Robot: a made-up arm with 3 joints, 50 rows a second.
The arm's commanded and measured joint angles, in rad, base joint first. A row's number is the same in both.
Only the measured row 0 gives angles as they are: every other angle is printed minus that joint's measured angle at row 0.
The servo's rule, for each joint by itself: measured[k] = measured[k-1] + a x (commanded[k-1-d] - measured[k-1]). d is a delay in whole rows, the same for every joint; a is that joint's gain. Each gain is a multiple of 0.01, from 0.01 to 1. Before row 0 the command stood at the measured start. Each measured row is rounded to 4 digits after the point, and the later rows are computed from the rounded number. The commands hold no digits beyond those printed.
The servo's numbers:
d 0
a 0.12 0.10 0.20
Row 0, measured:
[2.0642, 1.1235, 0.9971]
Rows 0 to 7, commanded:
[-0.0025, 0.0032, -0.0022]
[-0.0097, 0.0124, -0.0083]
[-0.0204, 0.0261, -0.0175]
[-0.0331, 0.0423, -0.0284]
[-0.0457, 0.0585, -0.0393]
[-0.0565, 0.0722, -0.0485]
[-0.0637, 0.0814, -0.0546]
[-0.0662, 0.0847, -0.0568]
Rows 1 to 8, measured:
[-0.0003, 0.0003, -0.0004]
[-0.0014, 0.0015, -0.0020]
[-0.0037, 0.0040, -0.0051]
[-0.0072, 0.0078, -0.0098]
[-0.0118, 0.0129, -0.0157]
[-0.0172, 0.0188, -0.0223]
[-0.0228, 0.0251, -0.0288]
[-0.0280, 0.0311, -0.0344]

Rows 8 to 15, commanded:
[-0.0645, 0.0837, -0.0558]
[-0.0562, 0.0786, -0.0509]
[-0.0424, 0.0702, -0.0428]
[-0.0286, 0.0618, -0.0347]
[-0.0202, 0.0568, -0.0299]
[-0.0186, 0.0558, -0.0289]
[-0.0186, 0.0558, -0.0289]
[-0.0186, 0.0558, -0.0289]
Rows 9 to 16, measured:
[-0.0324, 0.0364, -0.0387]
[-0.0353, 0.0406, -0.0411]
[-0.0362, 0.0436, -0.0414]
[-0.0353, 0.0454, -0.0401]
[-0.0335, 0.0465, -0.0381]
[-0.0317, 0.0474, -0.0363]
[-0.0301, 0.0482, -0.0348]
[-0.0287, 0.0490, -0.0336]

